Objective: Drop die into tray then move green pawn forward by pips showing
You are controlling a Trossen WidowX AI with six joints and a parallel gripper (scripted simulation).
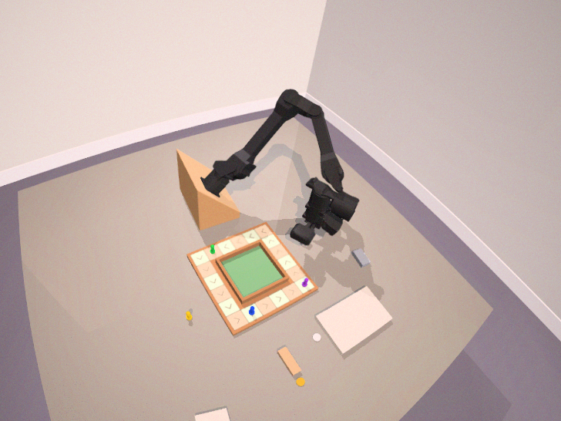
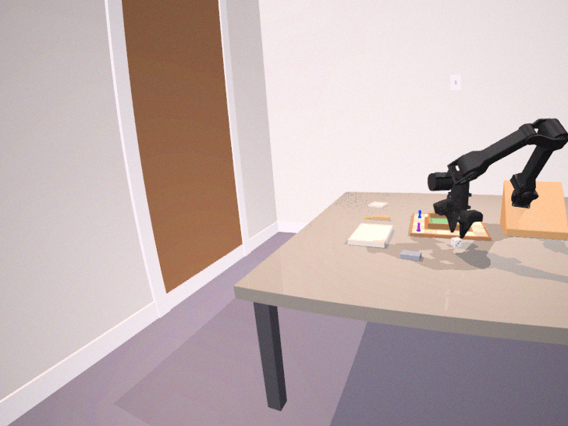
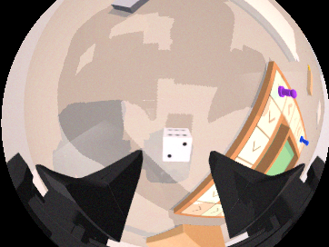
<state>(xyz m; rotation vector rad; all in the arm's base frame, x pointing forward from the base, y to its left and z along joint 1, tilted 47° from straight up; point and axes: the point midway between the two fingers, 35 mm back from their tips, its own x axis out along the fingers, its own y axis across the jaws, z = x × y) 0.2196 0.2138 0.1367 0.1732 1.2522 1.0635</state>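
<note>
The white die lies 2 cm below my gripper tip. Also, from my gripper tip: green tray: 21 cm to the right, 4 cm ahead, 3 cm below; purple pawn: 14 cm ahead, 8 cm to the right, 1 cm below; grey block: 14 cm to the left, 13 cm ahead, 3 cm below.
</note>
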